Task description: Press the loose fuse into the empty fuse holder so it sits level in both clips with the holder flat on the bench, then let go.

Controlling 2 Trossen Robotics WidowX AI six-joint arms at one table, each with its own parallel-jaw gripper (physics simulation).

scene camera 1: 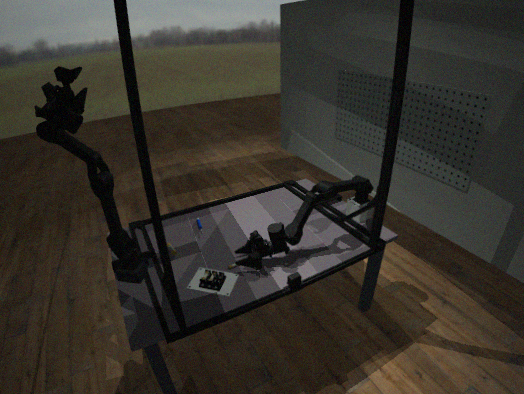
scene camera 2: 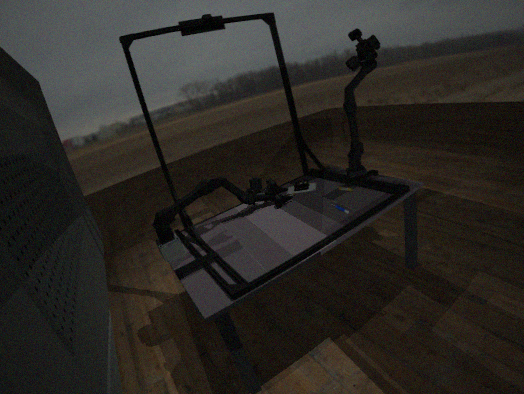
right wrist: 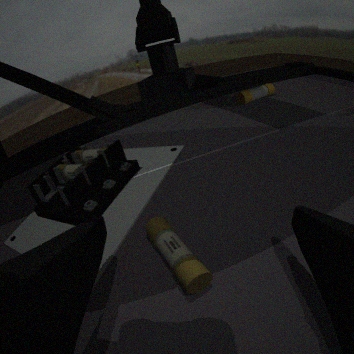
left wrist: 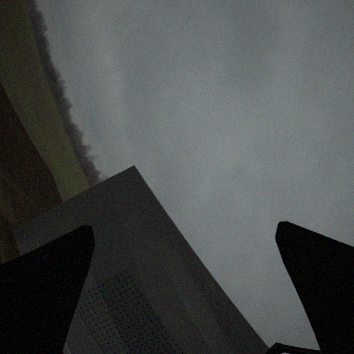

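Where they show: left gripper, fingertip midpoint: [scene camera 1: 83, 77] [scene camera 2: 362, 36] [left wrist: 187, 235]; right gripper, fingertip midpoint: [scene camera 1: 235, 257] [scene camera 2: 290, 193] [right wrist: 201, 222]; left arm's base at its link origin: [scene camera 1: 131, 264] [scene camera 2: 356, 168] [right wrist: 166, 73]; right arm's base at its link origin: [scene camera 1: 361, 200] [scene camera 2: 167, 239].
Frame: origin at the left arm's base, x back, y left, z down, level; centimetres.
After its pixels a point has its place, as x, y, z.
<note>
The black fuse holder [scene camera 1: 212, 280] {-34.2, -2.3, 2.4} [scene camera 2: 301, 186] {-33.6, 2.5, 3.1} [right wrist: 95, 187] {-35.1, 2.2, 3.7} sits on a white plate [scene camera 1: 194, 284] {-26.8, -2.5, 5.1} [right wrist: 156, 155] {-27.8, 5.0, 5.1}. It carries two yellow-capped fuses; its nearest position in the right wrist view looks empty. A loose fuse [scene camera 1: 231, 266] {-39.3, 8.5, 4.2} [right wrist: 172, 247] {-40.4, 10.0, 3.9} with yellow caps and a pale label lies on the bench beside the plate. My right gripper [scene camera 1: 235, 258] {-40.4, 11.7, 2.2} [scene camera 2: 286, 201] {-40.4, 11.7, 2.2} [right wrist: 201, 222] {-40.4, 11.7, 2.2} is open and empty, low above the bench, the fuse showing between and beyond its fingers. My left gripper [scene camera 1: 65, 91] [scene camera 2: 363, 47] [left wrist: 187, 235] {11.6, 15.2, -70.4} is open and empty, raised high above its base.
A second loose fuse [scene camera 1: 171, 247] {-10.5, 17.1, 3.4} [scene camera 2: 345, 189] {-10.6, 18.1, 4.1} [right wrist: 257, 93] {-11.6, 17.1, 4.1} lies near the left arm's base. A blue object [scene camera 1: 199, 223] {-17.3, 38.5, 4.1} [scene camera 2: 341, 209] {-17.0, 40.1, 4.4} lies near the bench edge. Dark posts [scene camera 1: 141, 135] {-30.0, -24.6, -60.1} [scene camera 2: 287, 85] {-28.7, -21.7, -54.1} and black rails border the bench. A pegboard [scene camera 1: 435, 120] {-132.9, 66.0, -43.4} is on the grey wall.
</note>
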